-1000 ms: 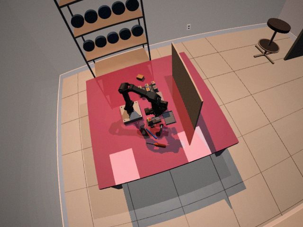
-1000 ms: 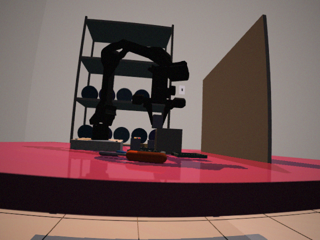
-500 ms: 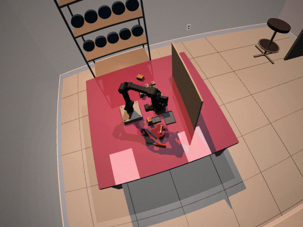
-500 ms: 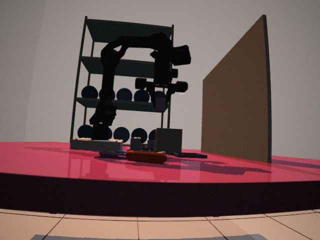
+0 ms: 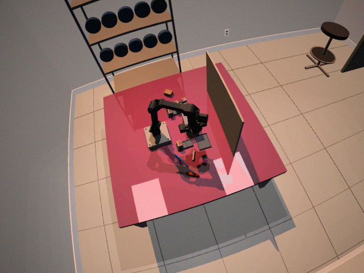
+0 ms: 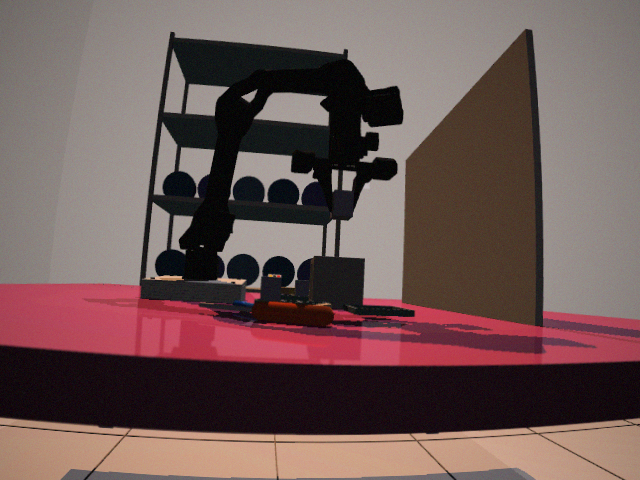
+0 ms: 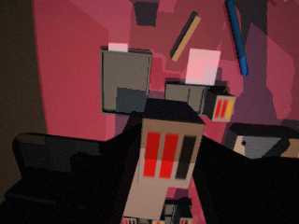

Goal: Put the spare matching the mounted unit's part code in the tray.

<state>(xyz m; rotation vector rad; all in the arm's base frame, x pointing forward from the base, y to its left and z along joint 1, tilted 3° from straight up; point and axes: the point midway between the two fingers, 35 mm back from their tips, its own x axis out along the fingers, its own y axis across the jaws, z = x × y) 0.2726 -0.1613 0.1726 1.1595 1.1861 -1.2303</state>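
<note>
The grey square tray lies 17 cm below my gripper tip and 7 cm ahead of it. Also, from my gripper tip: tan spare block (2 cm above); dark boxy unit (17 cm to the left, 12 cm below, 2 cm ahead); blue pen (17 cm below, 13 cm behind, 11 cm to the right).
</note>
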